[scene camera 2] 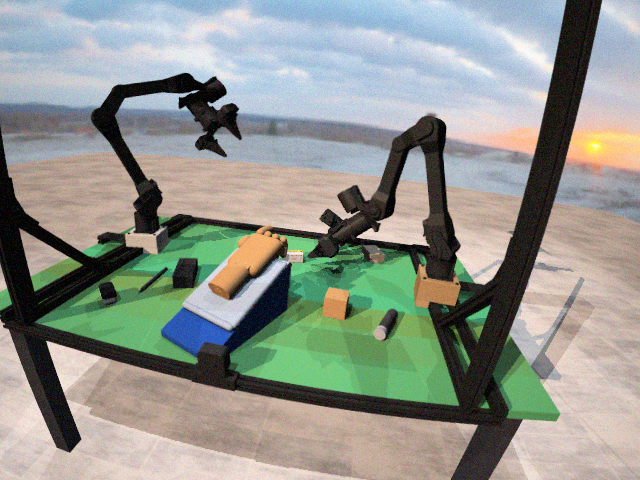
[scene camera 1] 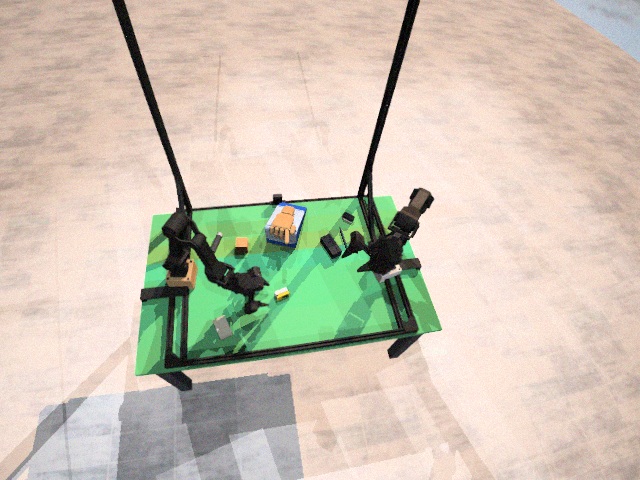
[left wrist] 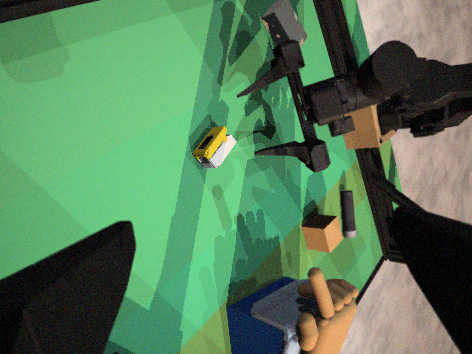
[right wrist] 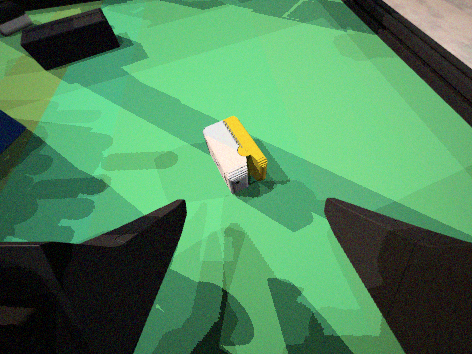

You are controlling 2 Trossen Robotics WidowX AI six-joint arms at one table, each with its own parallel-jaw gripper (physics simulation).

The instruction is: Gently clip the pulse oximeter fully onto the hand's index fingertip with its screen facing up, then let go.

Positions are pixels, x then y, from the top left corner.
My left gripper (scene camera 2: 233, 148) is open and holds nothing. A tan cube (left wrist: 322, 233) rests on the table. A black box (right wrist: 52, 44) rests on the table.
